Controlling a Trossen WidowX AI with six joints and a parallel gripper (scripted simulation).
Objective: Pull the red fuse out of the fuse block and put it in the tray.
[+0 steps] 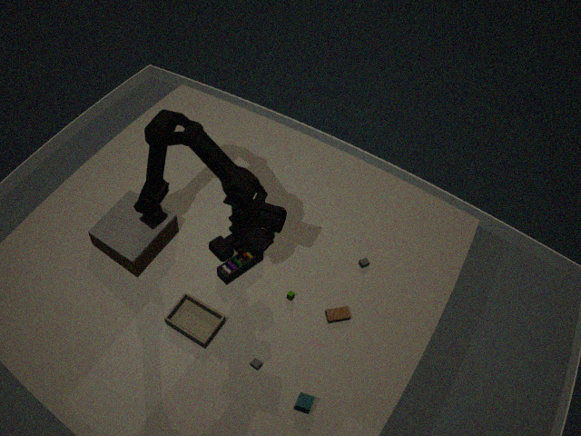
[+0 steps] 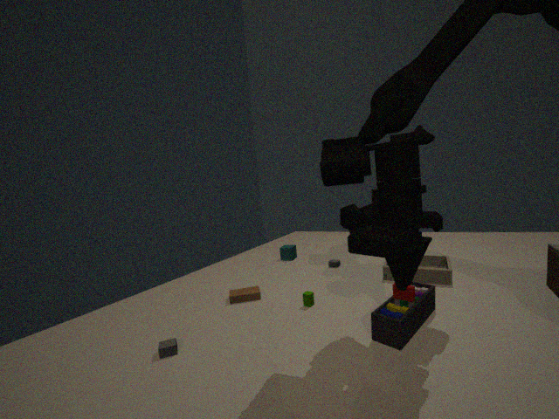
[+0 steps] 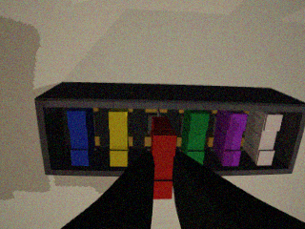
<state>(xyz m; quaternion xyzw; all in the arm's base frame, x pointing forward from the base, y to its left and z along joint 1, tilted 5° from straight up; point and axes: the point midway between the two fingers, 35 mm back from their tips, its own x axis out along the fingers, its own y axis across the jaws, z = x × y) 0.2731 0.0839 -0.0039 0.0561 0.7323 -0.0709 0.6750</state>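
The green fuse is 30 mm below my gripper tip and 20 mm to the right of it. Also, from my gripper tip: yellow fuse 30 mm below, 20 mm to the left; red fuse 10 mm below; purple fuse 40 mm to the right, 30 mm below, 10 mm behind.
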